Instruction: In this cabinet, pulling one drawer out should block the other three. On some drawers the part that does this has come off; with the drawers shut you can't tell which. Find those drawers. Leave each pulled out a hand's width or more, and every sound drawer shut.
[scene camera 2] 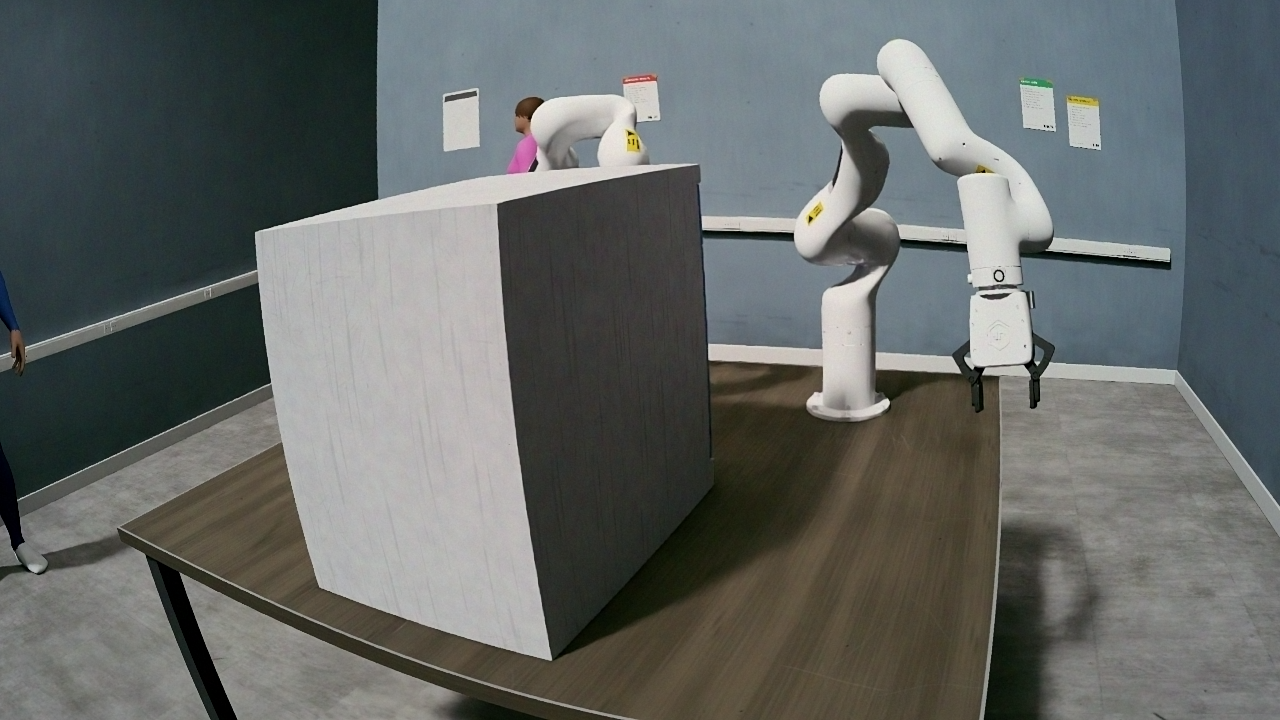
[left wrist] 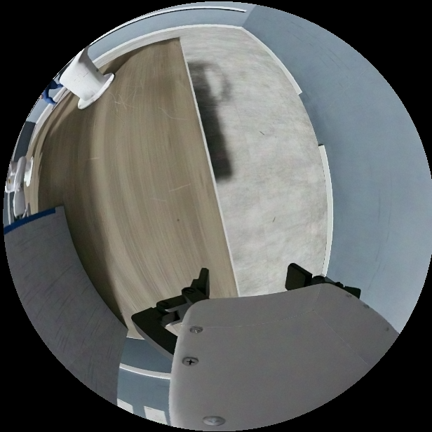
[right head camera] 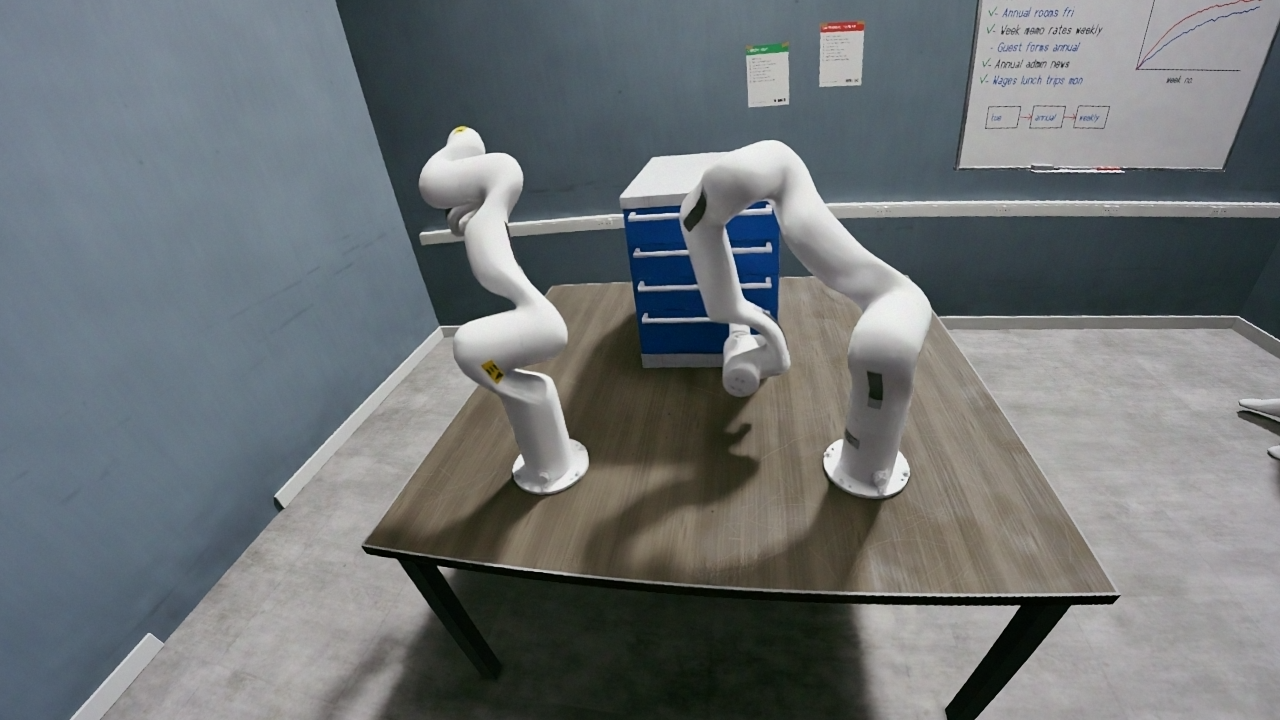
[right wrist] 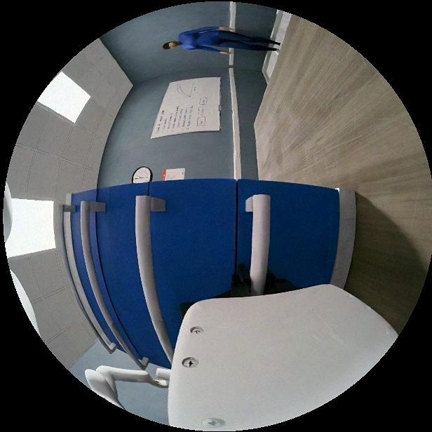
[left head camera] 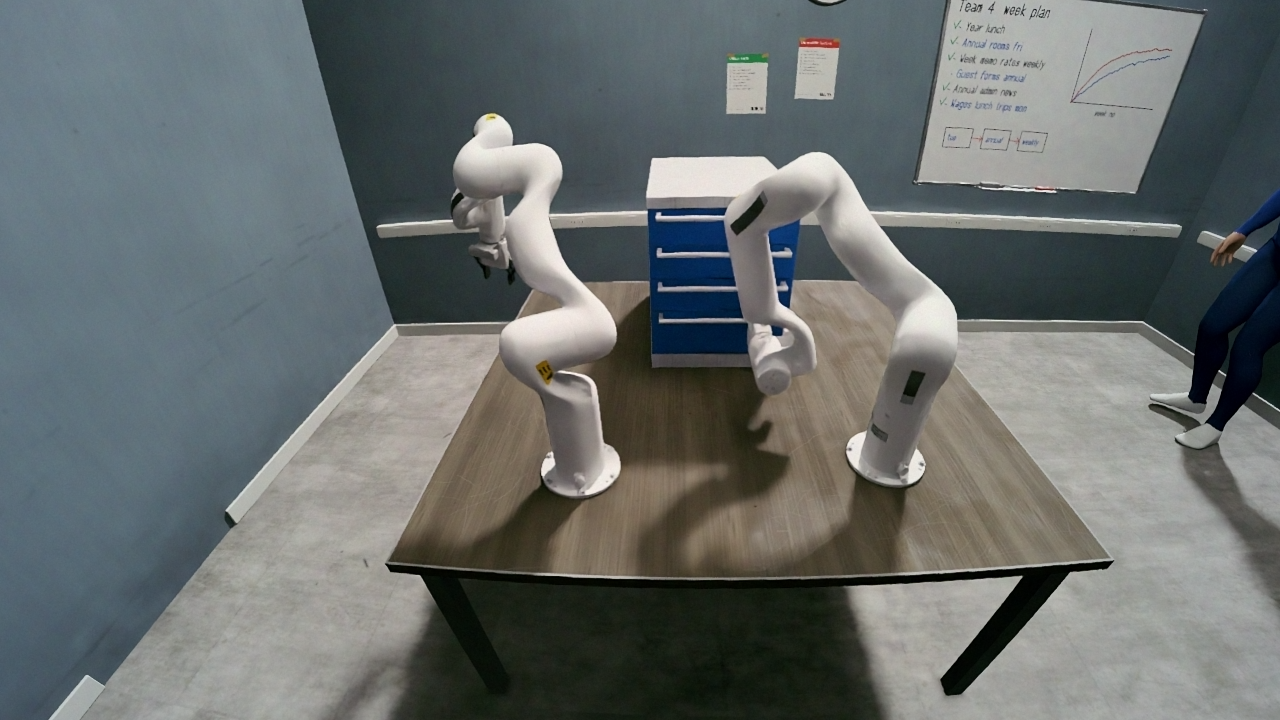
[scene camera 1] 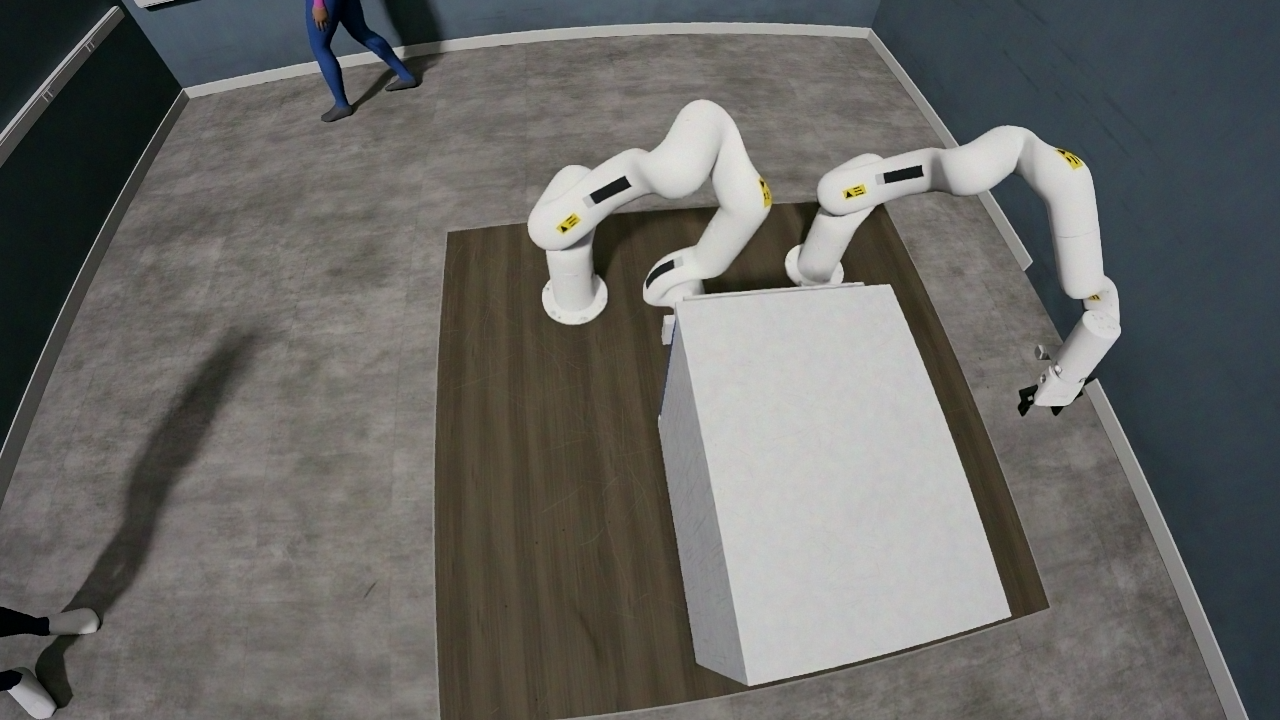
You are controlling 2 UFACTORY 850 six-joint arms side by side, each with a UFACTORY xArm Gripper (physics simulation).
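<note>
The white cabinet point(left head camera: 707, 183) point(right head camera: 666, 183) point(scene camera 1: 832, 465) point(scene camera 2: 402, 402) has four blue drawers stacked, each with a light bar handle. All four fronts look shut; the right arm partly covers them in the head views. In the right wrist view the bottom drawer point(right wrist: 305, 235) is rightmost, and my right gripper point(right wrist: 249, 275) is shut on its handle point(right wrist: 260, 235), one dark finger on each side. The third drawer's handle point(right wrist: 145, 240) is beside it. My left gripper point(left head camera: 498, 274) point(scene camera 1: 1040, 410) point(scene camera 2: 1006, 407) point(left wrist: 249, 279) is open and empty, well off to the cabinet's side, in the air.
The cabinet stands on the wooden table point(left head camera: 680, 519) point(right head camera: 662, 528) point(scene camera 1: 537, 537) point(scene camera 2: 850, 555), in front of the two arm bases. The right forearm reaches down before the drawers. A person in blue point(left head camera: 1239, 304) point(right wrist: 215, 40) stands beyond the table. Walls are behind and at the side.
</note>
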